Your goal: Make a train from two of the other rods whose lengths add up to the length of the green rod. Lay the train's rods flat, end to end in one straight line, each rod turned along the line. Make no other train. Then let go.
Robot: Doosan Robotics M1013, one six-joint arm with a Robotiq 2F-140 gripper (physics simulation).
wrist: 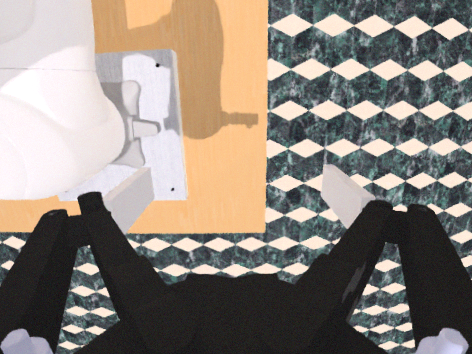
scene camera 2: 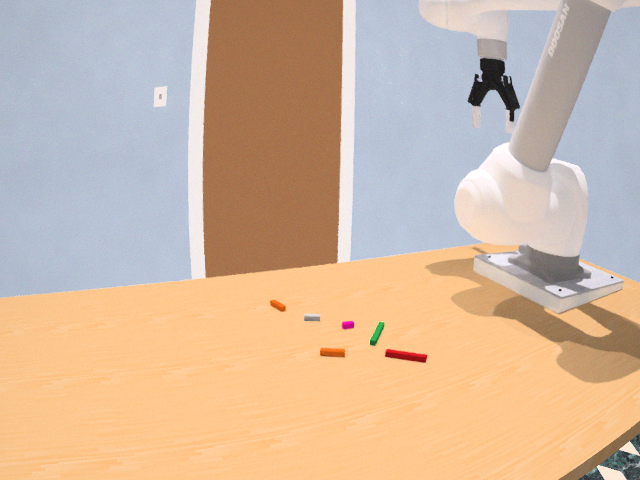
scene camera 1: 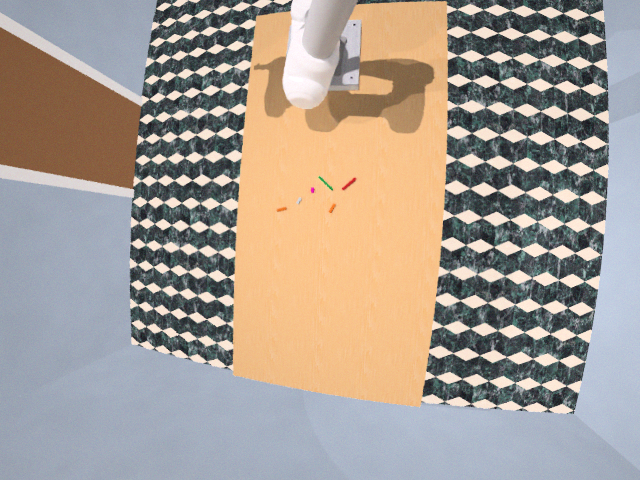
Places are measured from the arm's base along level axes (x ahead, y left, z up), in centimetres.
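Pixels of known places: gripper, fingertip midpoint: [wrist: 236, 181] [scene camera 2: 492, 130]; arm's base at its link origin: [wrist: 101, 124] [scene camera 2: 549, 269].
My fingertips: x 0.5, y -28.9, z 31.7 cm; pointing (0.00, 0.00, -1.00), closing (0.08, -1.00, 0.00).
Observation:
For each thing: its top centre in the pictures, then the offset to it from my fingertips. Level surfaces: height alone.
- green rod at its top centre: [scene camera 2: 377, 330] [scene camera 1: 325, 182] dx +52.9, dy +37.7, dz -34.1 cm
- magenta rod at its top centre: [scene camera 2: 348, 322] [scene camera 1: 312, 190] dx +56.4, dy +32.7, dz -34.1 cm
- red rod at its top centre: [scene camera 2: 406, 353] [scene camera 1: 349, 183] dx +52.0, dy +47.2, dz -34.1 cm
- grey rod at its top centre: [scene camera 2: 312, 315] [scene camera 1: 298, 200] dx +61.5, dy +27.6, dz -34.1 cm
- wooden table at its surface level: dz -35.1 cm
A green rod [scene camera 1: 325, 183] [scene camera 2: 377, 333] lies flat between a magenta rod [scene camera 1: 312, 190] [scene camera 2: 347, 324] and a red rod [scene camera 1: 348, 183] [scene camera 2: 406, 355]. The magenta rod is very short; the red one is long. A grey rod [scene camera 1: 299, 200] [scene camera 2: 312, 317] lies near the magenta one. One orange rod [scene camera 1: 281, 209] [scene camera 2: 277, 305] lies beyond the grey rod, another orange rod [scene camera 1: 332, 208] [scene camera 2: 332, 352] near the red and green ones. All lie apart, at differing angles. My gripper [scene camera 2: 492, 125] [wrist: 236, 181] is open and empty, high up beside the arm, away from the rods.
The rods lie on a wooden table [scene camera 1: 336, 310] [scene camera 2: 206, 403]. The arm's base plate [scene camera 1: 353, 56] [scene camera 2: 553, 299] [wrist: 175, 150] is bolted at one end of it. In the wrist view, the table's edge and the patterned floor [wrist: 370, 110] show below the fingers.

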